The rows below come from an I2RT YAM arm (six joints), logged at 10 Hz.
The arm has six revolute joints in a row. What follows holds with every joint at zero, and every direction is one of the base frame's. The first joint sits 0.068 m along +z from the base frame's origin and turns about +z. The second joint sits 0.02 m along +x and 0.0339 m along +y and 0.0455 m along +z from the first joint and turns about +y. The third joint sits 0.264 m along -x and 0.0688 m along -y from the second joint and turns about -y. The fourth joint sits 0.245 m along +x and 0.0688 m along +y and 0.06 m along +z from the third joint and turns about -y. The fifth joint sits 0.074 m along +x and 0.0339 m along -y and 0.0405 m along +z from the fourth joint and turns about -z. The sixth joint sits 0.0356 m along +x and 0.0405 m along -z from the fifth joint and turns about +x. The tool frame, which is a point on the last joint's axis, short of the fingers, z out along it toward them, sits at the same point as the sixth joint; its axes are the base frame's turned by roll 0, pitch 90 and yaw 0 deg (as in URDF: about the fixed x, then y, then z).
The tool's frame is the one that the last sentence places.
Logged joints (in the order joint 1, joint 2, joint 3, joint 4, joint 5, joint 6), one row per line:
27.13 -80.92 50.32 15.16 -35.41 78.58
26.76 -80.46 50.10 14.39 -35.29 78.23
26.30 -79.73 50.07 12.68 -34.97 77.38
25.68 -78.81 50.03 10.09 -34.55 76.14
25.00 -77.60 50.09 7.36 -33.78 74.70
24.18 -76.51 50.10 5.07 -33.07 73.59
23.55 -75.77 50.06 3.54 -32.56 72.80
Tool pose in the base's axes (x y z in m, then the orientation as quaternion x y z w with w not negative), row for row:
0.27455 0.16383 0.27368 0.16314 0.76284 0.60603 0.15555
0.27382 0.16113 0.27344 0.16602 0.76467 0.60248 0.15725
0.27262 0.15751 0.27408 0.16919 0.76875 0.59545 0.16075
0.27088 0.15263 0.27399 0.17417 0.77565 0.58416 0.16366
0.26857 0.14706 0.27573 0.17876 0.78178 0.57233 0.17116
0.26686 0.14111 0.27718 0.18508 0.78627 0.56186 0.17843
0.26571 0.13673 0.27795 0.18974 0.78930 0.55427 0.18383
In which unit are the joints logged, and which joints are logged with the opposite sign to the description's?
The joints are logged in degrees. Opposite sign: joint 2.
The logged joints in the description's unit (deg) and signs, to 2 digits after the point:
27.13 80.92 50.32 15.16 -35.41 78.58
26.76 80.46 50.10 14.39 -35.29 78.23
26.30 79.73 50.07 12.68 -34.97 77.38
25.68 78.81 50.03 10.09 -34.55 76.14
25.00 77.60 50.09 7.36 -33.78 74.70
24.18 76.51 50.10 5.07 -33.07 73.59
23.55 75.77 50.06 3.54 -32.56 72.80

